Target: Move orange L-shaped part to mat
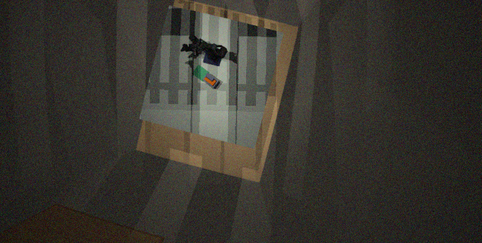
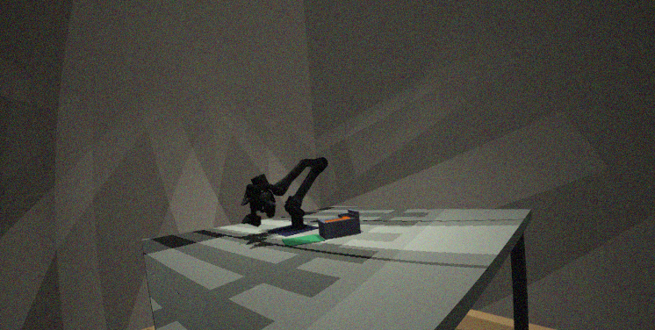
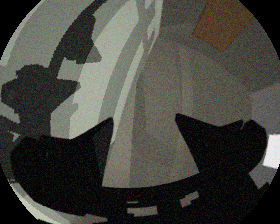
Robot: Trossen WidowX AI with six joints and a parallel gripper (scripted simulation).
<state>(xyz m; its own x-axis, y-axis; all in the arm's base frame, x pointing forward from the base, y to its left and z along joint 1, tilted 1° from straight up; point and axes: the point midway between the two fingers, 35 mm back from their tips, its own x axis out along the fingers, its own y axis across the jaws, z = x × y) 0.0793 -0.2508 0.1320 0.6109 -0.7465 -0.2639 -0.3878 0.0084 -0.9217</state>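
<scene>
Right now the orange L-shaped part is 36 cm to the left of my gripper tip, 15 cm ahead of it and 7 cm below it. Also, from my gripper tip: green mat: 20 cm to the left, 13 cm below, 11 cm ahead.
</scene>
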